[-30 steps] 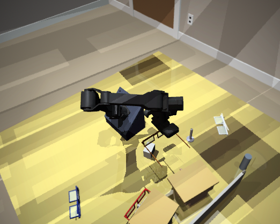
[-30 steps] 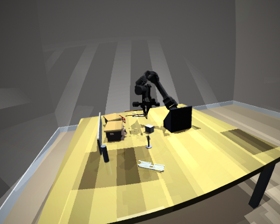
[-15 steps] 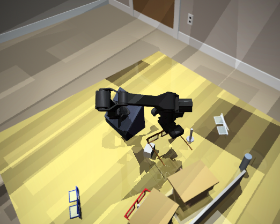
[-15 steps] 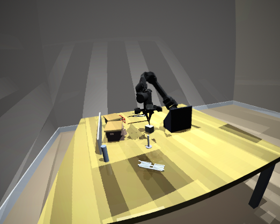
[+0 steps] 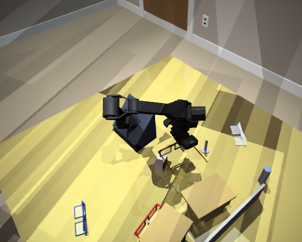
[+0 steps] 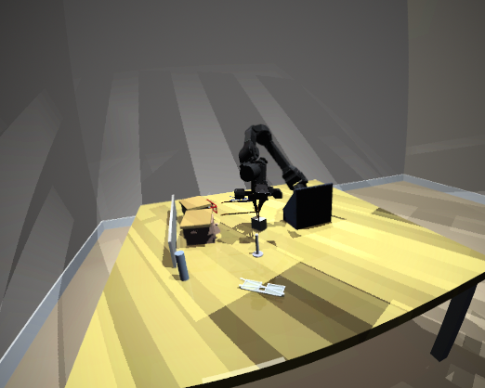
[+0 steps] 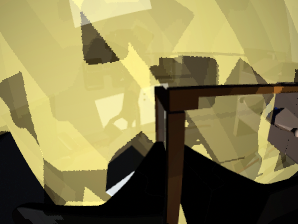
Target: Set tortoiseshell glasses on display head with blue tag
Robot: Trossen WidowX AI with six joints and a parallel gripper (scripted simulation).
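The display head lies 22 cm ahead of my gripper tip, 5 cm to the right of it and 5 cm below it. From my gripper tip the other things lie so: post (3 cm ahead, 13 cm to the left, 9 cm below); then white cube (2 cm behind, 9 cm to the right, 8 cm below); then long panel (37 cm ahead, 14 cm to the right, 6 cm below).
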